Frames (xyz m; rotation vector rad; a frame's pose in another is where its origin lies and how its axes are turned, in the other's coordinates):
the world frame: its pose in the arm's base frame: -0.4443 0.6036 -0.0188 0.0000 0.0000 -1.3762
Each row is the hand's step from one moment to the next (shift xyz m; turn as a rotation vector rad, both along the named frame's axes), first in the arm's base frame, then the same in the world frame.
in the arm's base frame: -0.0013 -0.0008 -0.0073 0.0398 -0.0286 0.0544
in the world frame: 0.0005 -0.0014 -0.0073 0.0358 0.0335 0.0544
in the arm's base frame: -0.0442 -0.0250 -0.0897 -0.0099 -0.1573 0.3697
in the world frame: 0.0160 -0.0482 -0.0897 0.1524 -0.0401 0.3697
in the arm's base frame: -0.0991 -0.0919 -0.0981 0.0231 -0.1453 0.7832
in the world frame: 0.0710 -0.1150 -0.0981 0.1470 -0.0054 0.7832
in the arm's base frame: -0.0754 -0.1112 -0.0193 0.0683 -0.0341 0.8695
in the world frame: 0.0945 -0.0955 -0.0193 0.0467 0.0604 0.8695
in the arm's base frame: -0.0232 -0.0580 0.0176 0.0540 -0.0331 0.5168
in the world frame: 0.0524 -0.0340 0.0176 0.0429 0.0466 0.5168
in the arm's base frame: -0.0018 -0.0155 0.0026 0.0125 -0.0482 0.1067
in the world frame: 0.0149 -0.0048 0.0026 0.0497 0.0029 0.1067
